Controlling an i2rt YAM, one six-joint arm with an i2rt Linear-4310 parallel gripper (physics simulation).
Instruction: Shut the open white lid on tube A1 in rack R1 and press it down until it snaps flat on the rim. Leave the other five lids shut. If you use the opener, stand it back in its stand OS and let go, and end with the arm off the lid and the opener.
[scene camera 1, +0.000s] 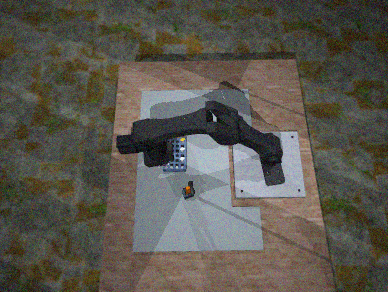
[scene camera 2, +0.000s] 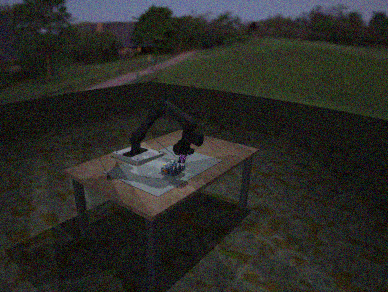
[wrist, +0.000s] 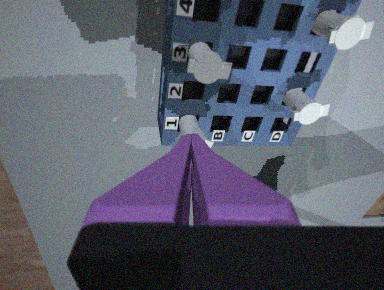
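There is a grey mat (wrist: 87, 87) that I can see. My own gripper (wrist: 191, 144) is visible to me as well.
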